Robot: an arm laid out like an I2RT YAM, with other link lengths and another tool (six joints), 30 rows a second.
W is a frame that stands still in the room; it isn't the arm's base.
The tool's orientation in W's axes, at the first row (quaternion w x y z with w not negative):
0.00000 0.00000 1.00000 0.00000
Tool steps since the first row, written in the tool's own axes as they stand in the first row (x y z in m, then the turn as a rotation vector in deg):
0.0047 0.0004 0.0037 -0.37 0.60 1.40
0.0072 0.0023 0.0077 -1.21 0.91 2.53
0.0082 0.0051 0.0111 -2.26 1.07 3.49
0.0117 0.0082 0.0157 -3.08 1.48 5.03
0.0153 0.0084 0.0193 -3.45 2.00 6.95
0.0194 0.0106 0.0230 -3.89 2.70 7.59
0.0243 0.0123 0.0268 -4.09 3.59 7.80
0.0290 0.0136 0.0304 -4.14 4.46 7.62
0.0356 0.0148 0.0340 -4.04 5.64 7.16
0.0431 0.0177 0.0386 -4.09 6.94 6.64
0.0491 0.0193 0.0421 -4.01 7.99 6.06
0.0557 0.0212 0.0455 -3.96 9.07 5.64
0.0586 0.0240 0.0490 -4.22 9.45 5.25
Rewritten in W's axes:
-0.0047 0.0004 -0.0037 0.37 0.60 -1.40
-0.0072 0.0023 -0.0077 1.21 0.91 -2.53
-0.0082 0.0051 -0.0111 2.26 1.07 -3.49
-0.0117 0.0082 -0.0157 3.08 1.48 -5.03
-0.0153 0.0084 -0.0193 3.45 2.00 -6.95
-0.0194 0.0106 -0.0230 3.89 2.70 -7.59
-0.0243 0.0123 -0.0268 4.09 3.59 -7.80
-0.0290 0.0136 -0.0304 4.14 4.46 -7.62
-0.0356 0.0148 -0.0340 4.04 5.64 -7.16
-0.0431 0.0177 -0.0386 4.09 6.94 -6.64
-0.0491 0.0193 -0.0421 4.01 7.99 -6.06
-0.0557 0.0212 -0.0455 3.96 9.07 -5.64
-0.0586 0.0240 -0.0490 4.22 9.45 -5.25

